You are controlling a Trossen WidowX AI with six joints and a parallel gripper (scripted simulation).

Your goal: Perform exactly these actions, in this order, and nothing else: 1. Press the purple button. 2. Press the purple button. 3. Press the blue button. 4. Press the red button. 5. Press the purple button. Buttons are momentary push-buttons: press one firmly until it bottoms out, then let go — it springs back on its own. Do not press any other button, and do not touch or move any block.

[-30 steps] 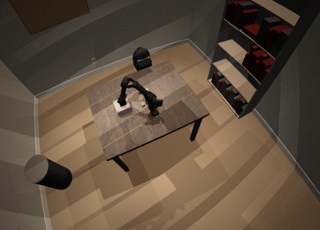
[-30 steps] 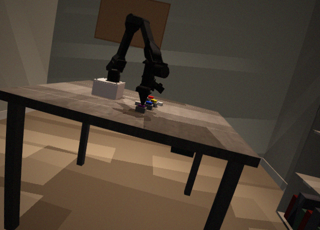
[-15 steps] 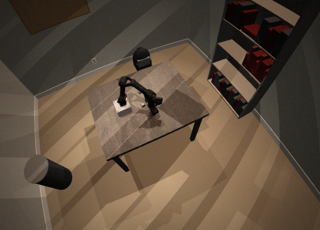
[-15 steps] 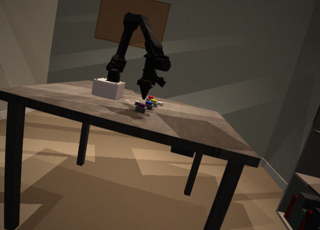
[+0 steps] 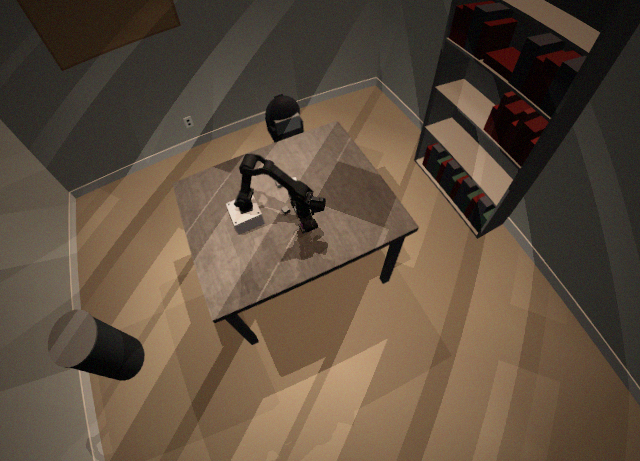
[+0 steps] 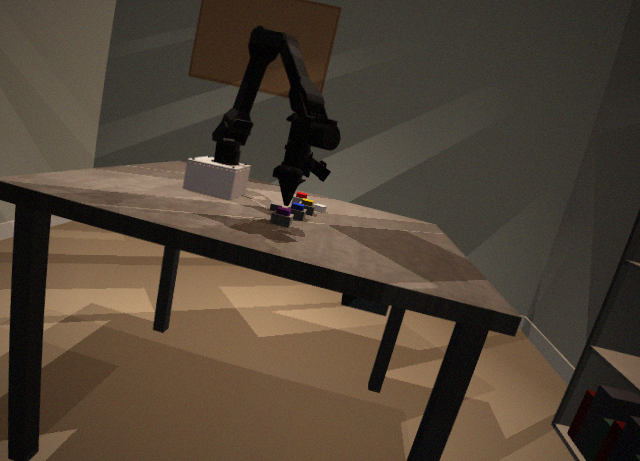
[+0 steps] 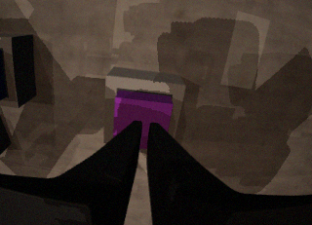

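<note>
The purple button is 2 cm below my gripper tip. Also, from my gripper tip: grey block 14 cm to the left, 7 cm behind, 4 cm below; yellow button 22 cm to the left, 2 cm below; blue button 11 cm to the left, 2 cm below.
</note>
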